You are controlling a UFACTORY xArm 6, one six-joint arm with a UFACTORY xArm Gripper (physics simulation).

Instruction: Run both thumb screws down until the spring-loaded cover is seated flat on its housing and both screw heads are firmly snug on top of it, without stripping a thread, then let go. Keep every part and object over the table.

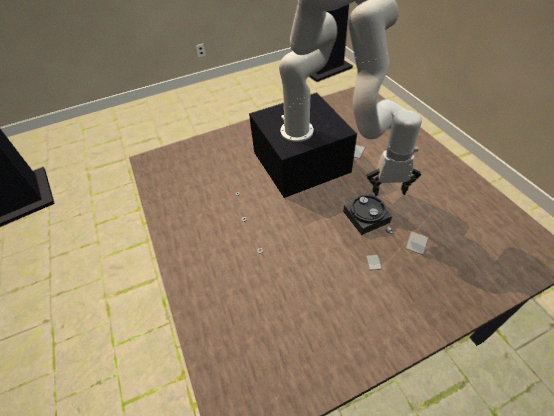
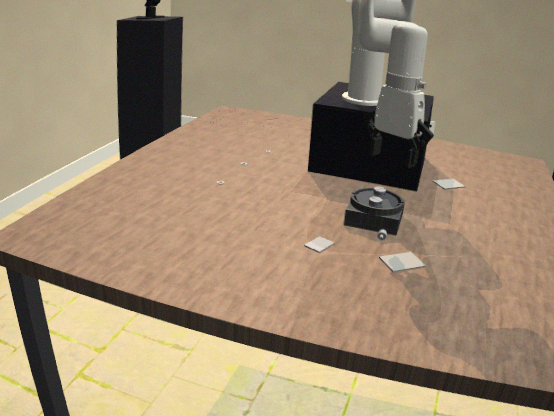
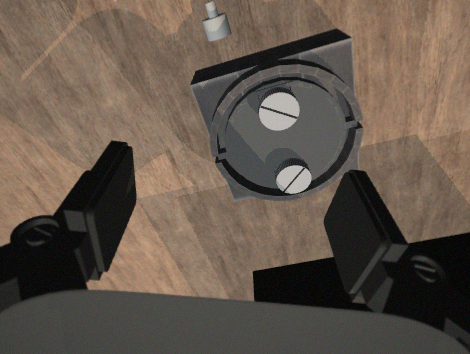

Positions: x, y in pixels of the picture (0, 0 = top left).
Labels:
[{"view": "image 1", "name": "gripper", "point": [389, 192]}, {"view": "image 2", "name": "gripper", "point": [392, 160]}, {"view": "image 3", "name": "gripper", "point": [236, 184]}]

